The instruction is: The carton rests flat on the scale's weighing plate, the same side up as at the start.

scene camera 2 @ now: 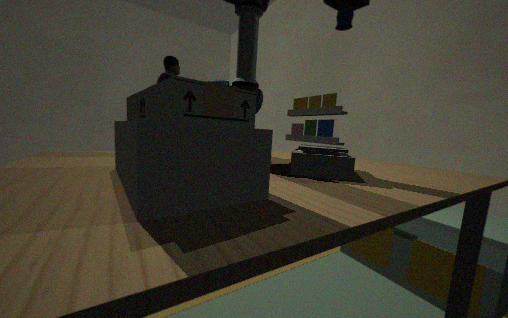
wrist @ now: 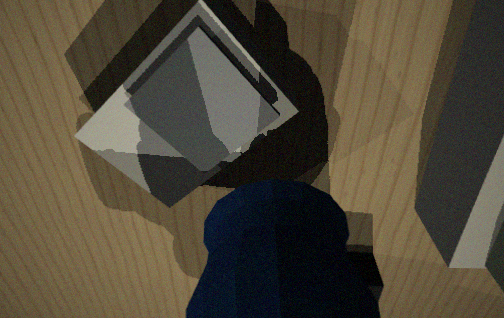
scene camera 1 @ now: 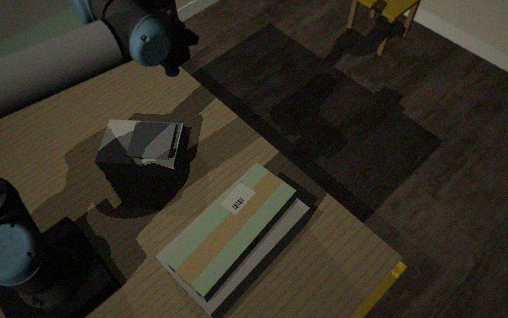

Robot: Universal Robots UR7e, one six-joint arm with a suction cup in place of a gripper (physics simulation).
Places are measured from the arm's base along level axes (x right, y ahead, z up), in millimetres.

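Pixels of known places: hand at its tool point: (scene camera 2: 343, 27) (wrist: 275, 239); arm's base at its link origin: (scene camera 1: 53, 277).
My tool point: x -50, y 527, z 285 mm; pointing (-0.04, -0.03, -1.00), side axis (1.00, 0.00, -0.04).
For each thing: its top centre in the pictures, then the offset to it from my tool point.
- carton at its top centre: (scene camera 2: 178, 95) (scene camera 1: 232, 223) dx +326, dy -145, dz -184 mm
- long grey block at its top centre: (scene camera 2: 178, 124) (scene camera 1: 234, 231) dx +325, dy -144, dz -242 mm
- scale at its top centre: (wrist: 179, 130) (scene camera 1: 138, 138) (scene camera 2: 321, 146) dx -120, dy -112, dz -282 mm
The carton (scene camera 1: 228, 226) (scene camera 2: 165, 105), pale green with a tan tape strip and a barcode label, lies flat on a long grey block (scene camera 1: 270, 245) (scene camera 2: 200, 165) (wrist: 457, 115). Arrows on its side point up in the scene camera 2 view. The scale (scene camera 1: 114, 131) (scene camera 2: 322, 166) (wrist: 110, 125) stands apart from the block, its grey weighing plate (scene camera 1: 150, 140) (wrist: 225, 95) bare and partly in shadow. My suction cup (scene camera 1: 172, 72) (scene camera 2: 344, 22) (wrist: 276, 215) is open, holding nothing. It hangs above and beyond the scale in the scene camera 1 view, away from the carton.
The arm's base (scene camera 1: 65, 260) is at the lower left of the scene camera 1 view. The table edge runs past the block, with a yellow strip (scene camera 1: 380, 292) near it. A yellow stool (scene camera 1: 392, 6) stands on the floor. Wall shelves (scene camera 2: 315, 112) and a person (scene camera 2: 171, 65) are in the background.
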